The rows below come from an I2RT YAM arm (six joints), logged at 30 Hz.
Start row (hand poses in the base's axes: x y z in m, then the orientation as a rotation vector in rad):
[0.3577, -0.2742, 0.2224, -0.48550, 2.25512, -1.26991]
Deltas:
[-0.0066, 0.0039, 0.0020, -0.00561, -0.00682, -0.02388]
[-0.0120, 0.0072, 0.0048, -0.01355, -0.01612, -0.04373]
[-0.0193, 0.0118, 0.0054, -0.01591, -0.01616, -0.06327]
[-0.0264, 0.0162, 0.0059, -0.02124, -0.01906, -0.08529]
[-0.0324, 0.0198, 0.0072, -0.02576, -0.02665, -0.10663]
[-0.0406, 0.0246, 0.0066, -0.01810, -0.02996, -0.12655]
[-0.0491, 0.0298, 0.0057, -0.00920, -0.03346, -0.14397]
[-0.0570, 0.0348, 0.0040, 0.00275, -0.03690, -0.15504]
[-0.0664, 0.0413, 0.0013, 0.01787, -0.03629, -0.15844]
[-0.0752, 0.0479, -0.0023, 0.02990, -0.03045, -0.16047]
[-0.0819, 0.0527, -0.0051, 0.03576, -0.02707, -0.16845]
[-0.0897, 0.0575, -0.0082, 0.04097, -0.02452, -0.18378]
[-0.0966, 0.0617, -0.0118, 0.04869, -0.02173, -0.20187]
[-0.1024, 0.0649, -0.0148, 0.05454, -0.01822, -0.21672]
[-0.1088, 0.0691, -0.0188, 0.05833, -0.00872, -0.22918]
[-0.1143, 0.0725, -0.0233, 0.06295, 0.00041, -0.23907]
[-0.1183, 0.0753, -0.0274, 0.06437, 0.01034, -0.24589]
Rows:
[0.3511, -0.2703, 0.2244, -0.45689, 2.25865, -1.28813]
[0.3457, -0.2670, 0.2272, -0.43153, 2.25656, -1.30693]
[0.3384, -0.2624, 0.2278, -0.41113, 2.26485, -1.31925]
[0.3313, -0.2580, 0.2283, -0.38687, 2.27015, -1.33613]
[0.3253, -0.2544, 0.2296, -0.35953, 2.27136, -1.35139]
[0.3171, -0.2496, 0.2290, -0.33235, 2.28198, -1.35156]
[0.3086, -0.2444, 0.2281, -0.30728, 2.29176, -1.34893]
[0.3007, -0.2394, 0.2264, -0.28818, 2.30020, -1.33956]
[0.2913, -0.2329, 0.2237, -0.27936, 2.31024, -1.32296]
[0.2825, -0.2263, 0.2201, -0.27687, 2.32248, -1.30967]
[0.2758, -0.2215, 0.2173, -0.26816, 2.33202, -1.30640]
[0.2680, -0.2167, 0.2142, -0.25078, 2.34374, -1.30720]
[0.2611, -0.2125, 0.2106, -0.22942, 2.35807, -1.30613]
[0.2553, -0.2093, 0.2076, -0.21282, 2.37057, -1.30582]
[0.2489, -0.2051, 0.2036, -0.20376, 2.38621, -1.30717]
[0.2434, -0.2017, 0.1991, -0.19703, 2.40083, -1.30627]
[0.2394, -0.1989, 0.1950, -0.19553, 2.41324, -1.30795]

